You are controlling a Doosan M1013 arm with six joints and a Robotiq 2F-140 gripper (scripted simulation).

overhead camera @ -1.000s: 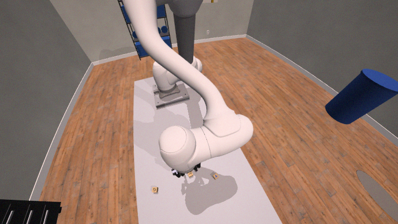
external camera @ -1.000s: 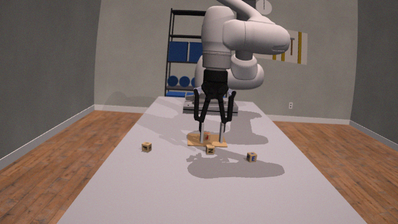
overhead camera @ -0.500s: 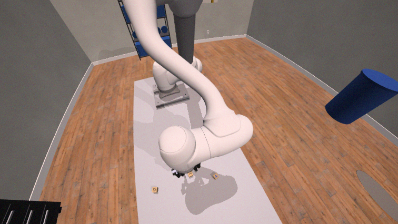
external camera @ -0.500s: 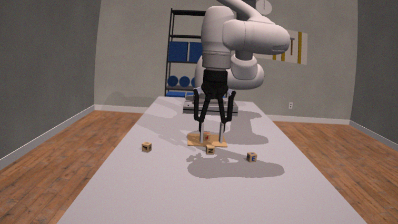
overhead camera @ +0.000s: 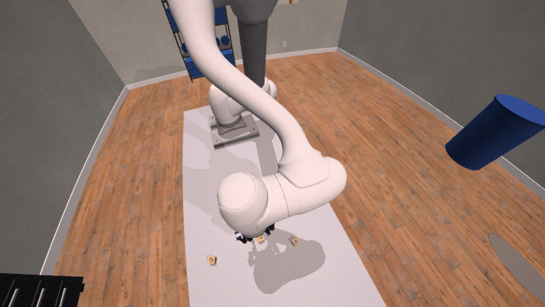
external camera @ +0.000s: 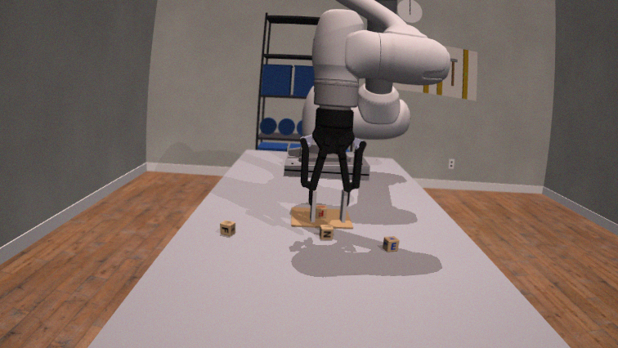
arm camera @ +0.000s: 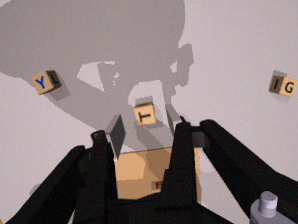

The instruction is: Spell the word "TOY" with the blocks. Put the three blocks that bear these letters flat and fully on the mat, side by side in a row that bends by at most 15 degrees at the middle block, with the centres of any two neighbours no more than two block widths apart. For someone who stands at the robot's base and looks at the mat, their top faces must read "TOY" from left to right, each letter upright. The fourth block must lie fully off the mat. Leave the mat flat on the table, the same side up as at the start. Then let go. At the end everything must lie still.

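The T block is 60 mm below my hand. Round my hand: tan mat: 130 mm behind, 70 mm below.
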